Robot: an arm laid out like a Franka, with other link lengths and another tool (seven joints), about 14 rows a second.
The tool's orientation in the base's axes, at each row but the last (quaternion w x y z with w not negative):
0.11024, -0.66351, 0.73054, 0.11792
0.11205, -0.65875, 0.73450, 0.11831
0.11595, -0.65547, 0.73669, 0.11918
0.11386, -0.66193, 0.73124, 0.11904
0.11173, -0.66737, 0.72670, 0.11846
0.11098, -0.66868, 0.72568, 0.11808
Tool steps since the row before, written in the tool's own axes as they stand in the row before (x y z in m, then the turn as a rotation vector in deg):
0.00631, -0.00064, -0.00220, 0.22, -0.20, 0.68
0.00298, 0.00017, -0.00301, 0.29, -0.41, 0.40
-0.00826, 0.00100, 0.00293, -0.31, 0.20, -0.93
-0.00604, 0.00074, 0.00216, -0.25, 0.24, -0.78
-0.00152, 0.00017, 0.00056, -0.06, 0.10, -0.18
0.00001, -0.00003, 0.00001, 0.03, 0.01, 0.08
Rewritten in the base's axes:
0.00003, -0.00671, 0.00006, 0.18, -0.01, -0.72
-0.00051, -0.00375, 0.00190, 0.38, -0.19, -0.48
-0.00001, 0.00882, -0.00004, -0.18, 0.01, 0.98
-0.00013, 0.00646, -0.00007, -0.22, 0.00, 0.82
-0.00004, 0.00163, -0.00004, -0.10, 0.01, 0.19
0.00003, -0.00001, -0.00001, -0.01, 0.00, -0.09

